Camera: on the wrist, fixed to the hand. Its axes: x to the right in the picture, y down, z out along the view.
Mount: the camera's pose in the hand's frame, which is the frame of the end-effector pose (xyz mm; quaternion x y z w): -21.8 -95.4 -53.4 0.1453 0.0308 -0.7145 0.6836
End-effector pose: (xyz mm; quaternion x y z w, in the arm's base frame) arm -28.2 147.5 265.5 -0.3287 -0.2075 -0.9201 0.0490
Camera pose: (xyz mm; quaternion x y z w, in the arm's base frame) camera -64.0 211.1 181.3 0.0410 0.5089 0.6440 0.5698
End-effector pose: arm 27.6 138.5 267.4 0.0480 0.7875 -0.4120 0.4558
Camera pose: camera -39.0 119.5 354.7 0.4510 -0.5268 0.7203 0.0140
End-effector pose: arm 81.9 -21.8 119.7 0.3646 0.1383 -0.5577 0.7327
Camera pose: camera -2.2 19.9 59.6 0.2741 0.2966 -0.9137 0.0452
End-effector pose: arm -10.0 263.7 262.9 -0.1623 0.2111 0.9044 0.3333
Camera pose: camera 78.0 291.6 200.4 -0.2412 0.1700 0.3445 0.8912
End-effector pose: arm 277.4 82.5 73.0 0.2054 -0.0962 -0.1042 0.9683
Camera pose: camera 253.2 22.7 -17.9 0.3531 0.0957 -0.7429 0.5607
